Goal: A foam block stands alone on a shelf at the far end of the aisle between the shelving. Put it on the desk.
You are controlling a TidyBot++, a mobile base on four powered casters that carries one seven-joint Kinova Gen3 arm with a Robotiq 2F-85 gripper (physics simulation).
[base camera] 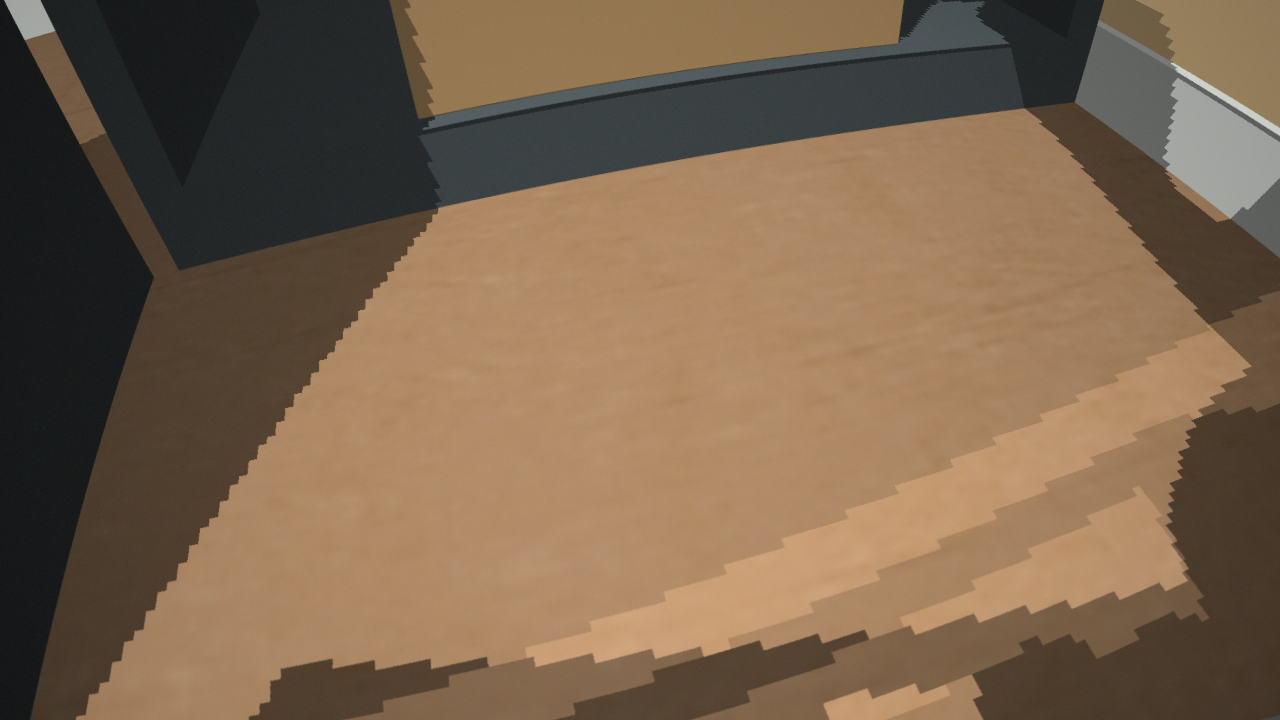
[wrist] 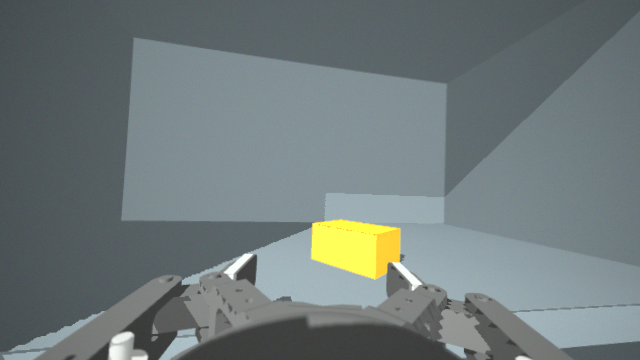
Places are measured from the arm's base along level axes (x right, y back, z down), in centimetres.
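Pixels of known places: gripper, fingertip midpoint: (wrist: 321, 273).
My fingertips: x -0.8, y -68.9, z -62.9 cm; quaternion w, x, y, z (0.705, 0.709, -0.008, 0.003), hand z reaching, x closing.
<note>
Behind a point stands the place of what it marks.
A yellow foam block (wrist: 350, 249) {x 2.5, y -79.5, z -61.8 cm} sits on the grey shelf (wrist: 480, 265) {x 19.6, y -83.9, z -59.4 cm} in the wrist view, right of the middle, turned at an angle with its right end face showing. My gripper (wrist: 321, 273) {x -0.7, y -68.9, z -62.9 cm} is open and empty, its fingers at the shelf's front part. The block is beyond the fingertips, and its right end lines up with the right fingertip. The block and the gripper do not show in the base camera view. The desk does not show in either view.
Grey side walls and a back panel (wrist: 285, 135) {x -11.3, y -113.5, z -82.0 cm} enclose the shelf bay. In the base camera view, the dark shelving base (base camera: 716, 120) {x 7.8, y -71.1, z 36.2 cm} crosses ahead, a dark panel (base camera: 53, 358) {x -39.4, y -42.8, z 32.8 cm} stands at left, and a pale wall base (base camera: 1208, 134) {x 52.3, y -63.2, z 34.2 cm} runs at right.
</note>
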